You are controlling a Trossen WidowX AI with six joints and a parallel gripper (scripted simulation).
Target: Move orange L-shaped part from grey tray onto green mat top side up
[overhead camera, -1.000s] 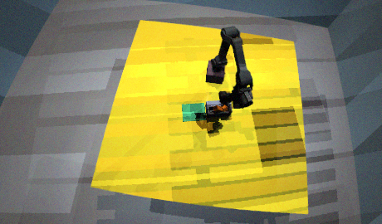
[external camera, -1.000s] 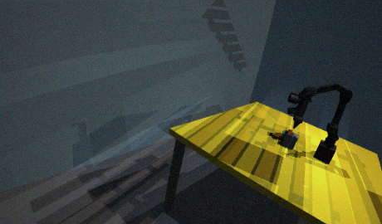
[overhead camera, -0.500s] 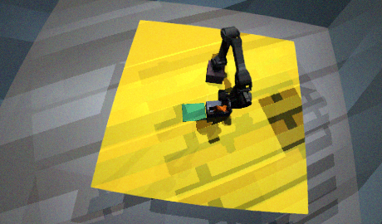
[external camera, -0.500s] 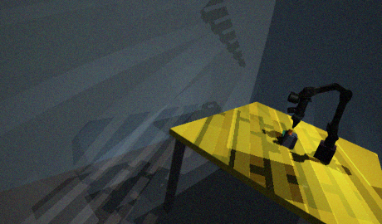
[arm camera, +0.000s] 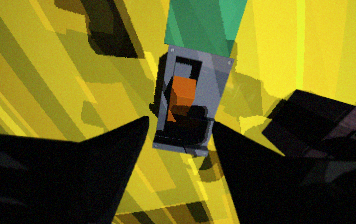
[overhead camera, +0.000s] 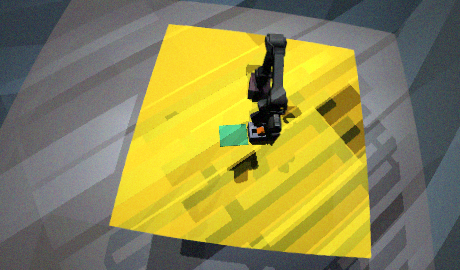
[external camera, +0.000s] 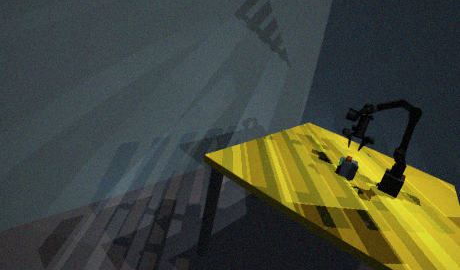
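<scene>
My gripper tip is now 20 mm past the orange L-shaped part, 30 mm to the right of it and 110 mm above it. Also, from my gripper tip: green mat 10 mm ahead, 150 mm to the right, 160 mm below.
</scene>
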